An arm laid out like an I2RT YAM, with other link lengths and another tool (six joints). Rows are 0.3 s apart.
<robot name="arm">
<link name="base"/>
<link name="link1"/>
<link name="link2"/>
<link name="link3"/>
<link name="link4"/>
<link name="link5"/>
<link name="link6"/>
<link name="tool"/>
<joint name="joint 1" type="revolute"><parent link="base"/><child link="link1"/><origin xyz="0 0 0.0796" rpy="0 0 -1.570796"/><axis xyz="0 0 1"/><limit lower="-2.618" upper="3.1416"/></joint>
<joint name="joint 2" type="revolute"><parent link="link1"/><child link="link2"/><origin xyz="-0.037 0.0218 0.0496" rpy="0 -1.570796 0"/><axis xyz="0 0 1"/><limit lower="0" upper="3.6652"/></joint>
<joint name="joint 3" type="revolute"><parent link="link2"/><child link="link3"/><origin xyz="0 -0.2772 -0.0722" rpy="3.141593 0 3.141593"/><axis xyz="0 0 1"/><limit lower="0" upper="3.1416"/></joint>
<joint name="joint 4" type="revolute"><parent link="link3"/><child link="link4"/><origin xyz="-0.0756 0.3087 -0.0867" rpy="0 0 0"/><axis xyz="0 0 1"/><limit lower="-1.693" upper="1.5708"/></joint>
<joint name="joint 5" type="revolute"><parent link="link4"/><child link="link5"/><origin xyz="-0.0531 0.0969 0.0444" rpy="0 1.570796 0"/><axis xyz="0 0 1"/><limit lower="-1.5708" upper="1.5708"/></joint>
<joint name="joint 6" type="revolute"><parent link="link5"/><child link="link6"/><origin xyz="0 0.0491 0.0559" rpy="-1.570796 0 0"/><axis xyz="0 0 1"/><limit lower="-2.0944" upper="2.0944"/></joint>
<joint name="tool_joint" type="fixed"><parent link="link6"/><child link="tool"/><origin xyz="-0.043 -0.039 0.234" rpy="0 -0.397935 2.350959"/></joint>
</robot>
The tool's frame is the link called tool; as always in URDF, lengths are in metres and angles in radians.
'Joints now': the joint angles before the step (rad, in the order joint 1, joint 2, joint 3, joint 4, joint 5, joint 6). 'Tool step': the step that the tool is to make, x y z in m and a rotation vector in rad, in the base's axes. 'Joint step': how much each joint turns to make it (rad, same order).
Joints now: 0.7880 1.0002 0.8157 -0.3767 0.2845 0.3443
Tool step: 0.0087 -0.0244 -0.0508 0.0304 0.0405 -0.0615
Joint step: -0.0784 -0.0070 -0.1380 0.1132 -0.0411 0.0340
